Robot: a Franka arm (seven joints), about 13 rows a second.
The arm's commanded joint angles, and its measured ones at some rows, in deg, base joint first. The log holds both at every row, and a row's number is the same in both.
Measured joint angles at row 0:
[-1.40 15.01 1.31 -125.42 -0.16 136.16 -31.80]
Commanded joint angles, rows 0 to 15:
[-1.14 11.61 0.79 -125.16 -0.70 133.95 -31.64]
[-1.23 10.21 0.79 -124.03 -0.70 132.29 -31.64]
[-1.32 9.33 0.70 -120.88 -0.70 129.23 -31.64]
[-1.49 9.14 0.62 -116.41 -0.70 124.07 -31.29]
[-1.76 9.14 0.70 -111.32 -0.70 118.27 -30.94]
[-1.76 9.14 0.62 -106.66 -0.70 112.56 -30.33]
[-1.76 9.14 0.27 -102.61 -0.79 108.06 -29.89]
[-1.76 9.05 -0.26 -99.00 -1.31 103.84 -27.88]
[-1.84 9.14 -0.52 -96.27 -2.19 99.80 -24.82]
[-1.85 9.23 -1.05 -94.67 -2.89 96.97 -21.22]
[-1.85 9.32 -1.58 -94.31 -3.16 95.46 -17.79]
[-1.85 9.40 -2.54 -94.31 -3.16 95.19 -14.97]
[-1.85 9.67 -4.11 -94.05 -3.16 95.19 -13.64]
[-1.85 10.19 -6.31 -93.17 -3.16 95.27 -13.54]
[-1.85 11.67 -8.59 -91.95 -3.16 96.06 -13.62]
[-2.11 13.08 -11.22 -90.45 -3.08 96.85 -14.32]
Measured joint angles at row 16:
[-1.92 9.77 -7.54 -94.88 -2.50 97.07 -14.62]
